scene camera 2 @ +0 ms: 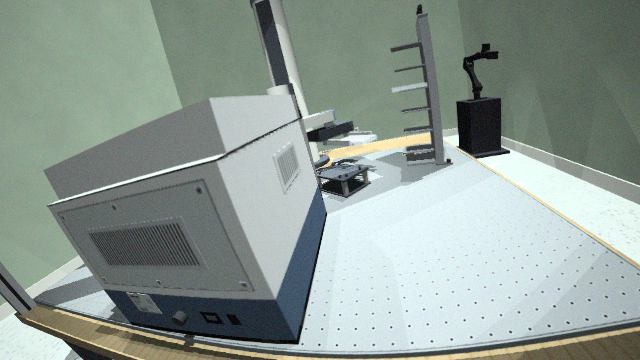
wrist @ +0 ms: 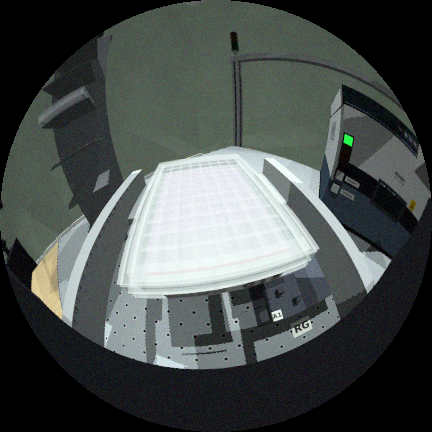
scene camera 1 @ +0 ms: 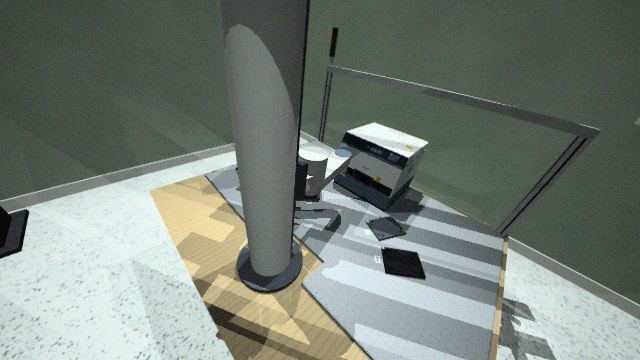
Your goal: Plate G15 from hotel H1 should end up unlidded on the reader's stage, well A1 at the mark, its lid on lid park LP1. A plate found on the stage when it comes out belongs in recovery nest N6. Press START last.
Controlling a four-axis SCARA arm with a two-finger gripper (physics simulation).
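Frame: origin at the arm's base, x ahead, y left, z up, level; millimetres.
Seen in the pictures: gripper, fingertip midpoint: [scene camera 2: 361,138] [wrist: 202,170]; arm's base, link origin: [scene camera 1: 271,260].
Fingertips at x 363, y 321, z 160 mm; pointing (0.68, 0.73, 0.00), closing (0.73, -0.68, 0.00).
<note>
Pixels of each thing's top centre, then the offset from my fingertips to it. "pt": a spot on its surface instead.
- clear lidded plate, top centre: [wrist: 204,183] [scene camera 2: 355,137] 20 mm right, 18 mm back, 2 mm up
- blue reader, top centre: [scene camera 2: 185,122] [scene camera 1: 388,137] 302 mm right, 438 mm ahead, 186 mm up
- flat dark pad, surface spot: [scene camera 1: 385,227] pt 551 mm right, 147 mm ahead, 137 mm down
- black nest, top centre: [scene camera 1: 403,260] 697 mm right, 28 mm ahead, 129 mm down
- framed clear screen, surface spot: [scene camera 1: 465,101] pt 556 mm right, 641 mm ahead, 435 mm up
My gripper [wrist: 202,170] [scene camera 2: 362,137] is shut on a clear lidded plate [wrist: 215,220], held level above the deck. The plate's label is not readable. Below its near right edge is a dark stand [wrist: 305,295] [scene camera 2: 344,172], with tags A1 and RG in the wrist view. The white and blue reader [scene camera 1: 385,160] [scene camera 2: 255,200] [wrist: 370,165] has a green light; its stage does not show. Two small labelled buttons [wrist: 340,175] [wrist: 335,188] are on its front, their text too small to read. The hotel [scene camera 2: 432,90] [wrist: 87,135] holds another plate [scene camera 2: 409,88] [wrist: 65,106] on a shelf.
A flat dark pad [scene camera 1: 385,227] and a black nest [scene camera 1: 404,262] lie right of the arm column [scene camera 1: 265,150]; their names are unreadable. A framed clear screen [scene camera 1: 465,101] stands behind the reader. A small black arm on a pedestal [scene camera 2: 479,125] stands beyond the deck.
</note>
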